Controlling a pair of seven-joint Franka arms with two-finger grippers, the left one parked.
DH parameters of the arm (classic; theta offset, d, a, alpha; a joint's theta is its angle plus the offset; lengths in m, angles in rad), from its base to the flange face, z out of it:
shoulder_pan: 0 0.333 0 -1.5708
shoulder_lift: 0 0 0 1.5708
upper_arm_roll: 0 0.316 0.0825 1.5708
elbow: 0 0 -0.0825 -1.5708
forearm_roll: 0 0.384 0 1.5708
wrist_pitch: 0 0 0.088 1.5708
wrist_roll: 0 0.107 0 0
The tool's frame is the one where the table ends.
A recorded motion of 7 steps. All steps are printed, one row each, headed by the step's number.
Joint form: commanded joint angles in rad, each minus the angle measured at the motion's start. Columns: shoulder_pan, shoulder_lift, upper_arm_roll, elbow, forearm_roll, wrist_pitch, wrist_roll.
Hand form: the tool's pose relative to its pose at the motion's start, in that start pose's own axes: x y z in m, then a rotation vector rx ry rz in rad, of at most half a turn. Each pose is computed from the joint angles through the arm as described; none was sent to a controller.
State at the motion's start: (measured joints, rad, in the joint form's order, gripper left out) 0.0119 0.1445 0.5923 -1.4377 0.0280 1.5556 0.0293
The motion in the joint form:
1: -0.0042 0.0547 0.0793 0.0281 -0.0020 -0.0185 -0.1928
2: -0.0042 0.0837 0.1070 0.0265 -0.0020 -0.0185 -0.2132
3: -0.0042 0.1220 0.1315 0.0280 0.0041 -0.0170 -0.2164
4: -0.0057 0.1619 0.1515 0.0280 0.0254 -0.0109 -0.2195
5: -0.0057 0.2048 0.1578 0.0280 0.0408 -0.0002 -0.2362
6: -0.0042 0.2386 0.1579 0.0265 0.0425 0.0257 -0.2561
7: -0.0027 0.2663 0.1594 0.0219 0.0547 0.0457 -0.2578
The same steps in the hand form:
1: 0.0087 -0.0299 0.0145 0.0423 -0.0333 -0.2628
2: 0.0135 -0.0394 0.0285 0.0659 -0.0562 -0.3077
3: 0.0200 -0.0462 0.0450 0.1017 -0.0811 -0.3311
4: 0.0268 -0.0514 0.0621 0.1537 -0.1030 -0.3470
5: 0.0352 -0.0492 0.0812 0.2006 -0.1216 -0.3627
6: 0.0439 -0.0450 0.0966 0.2261 -0.1197 -0.3768
7: 0.0498 -0.0440 0.1107 0.2572 -0.1239 -0.3740

